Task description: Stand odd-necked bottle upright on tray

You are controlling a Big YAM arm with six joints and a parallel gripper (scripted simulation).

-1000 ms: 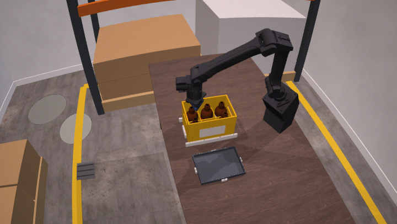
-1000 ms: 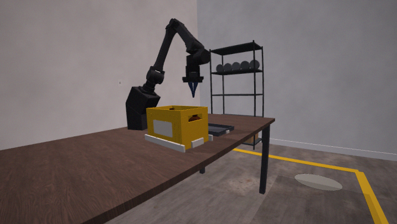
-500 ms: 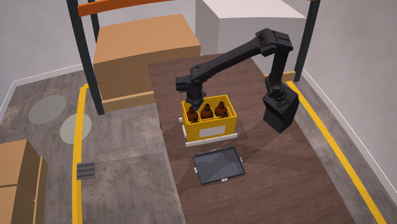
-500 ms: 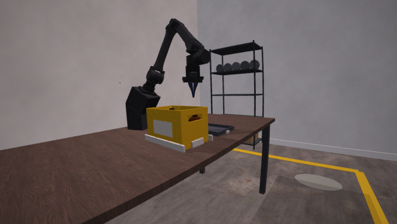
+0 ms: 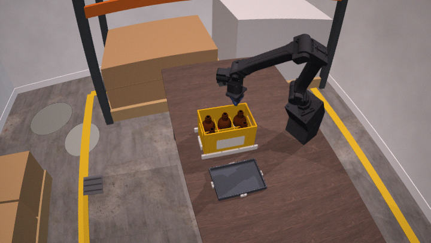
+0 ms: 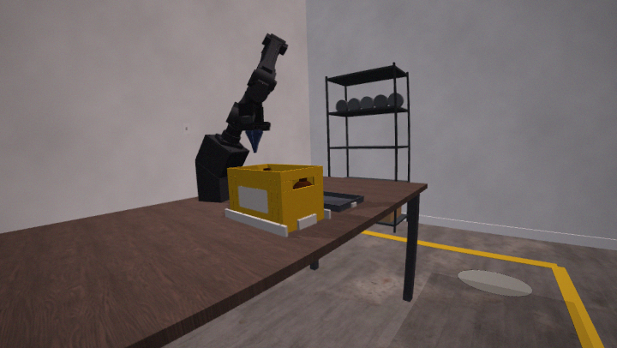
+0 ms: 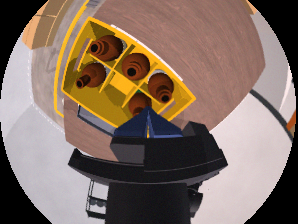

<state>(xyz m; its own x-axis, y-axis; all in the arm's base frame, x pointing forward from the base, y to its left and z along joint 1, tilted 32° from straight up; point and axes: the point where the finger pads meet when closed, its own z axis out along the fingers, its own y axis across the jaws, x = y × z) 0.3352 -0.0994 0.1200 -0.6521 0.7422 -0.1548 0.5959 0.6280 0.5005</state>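
Right now my hand is 150 mm above the yellow crate, 50 mm short of it and 40 mm to the right of it. The rest, counted from my hand: glass bottle (140 mm below, 130 mm ahead, 100 mm to the left); dark tray (310 mm to the left, 220 mm below, 20 mm ahead).
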